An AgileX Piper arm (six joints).
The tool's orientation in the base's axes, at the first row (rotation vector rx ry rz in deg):
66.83 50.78 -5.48
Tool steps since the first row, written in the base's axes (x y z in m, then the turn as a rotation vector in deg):
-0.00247 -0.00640 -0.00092 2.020 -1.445 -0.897
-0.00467 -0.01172 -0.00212 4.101 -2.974 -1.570
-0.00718 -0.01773 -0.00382 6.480 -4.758 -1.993
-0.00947 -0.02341 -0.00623 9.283 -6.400 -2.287
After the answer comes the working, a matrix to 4 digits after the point.
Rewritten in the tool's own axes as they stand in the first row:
-0.00340 -0.00467 0.00382 1.404 -0.298 2.217
-0.00604 -0.00895 0.00686 2.672 -0.432 4.561
-0.00882 -0.01406 0.01025 3.885 -0.340 7.307
-0.01087 -0.01945 0.01342 5.351 0.121 10.184

The tool's axes in the first row as the columns of a matrix, in the base's axes (rounded; the answer above uses it unrounded):
0.6691 0.4953 0.5541
0.3657 0.4297 -0.8256
-0.6470 0.7550 0.1064

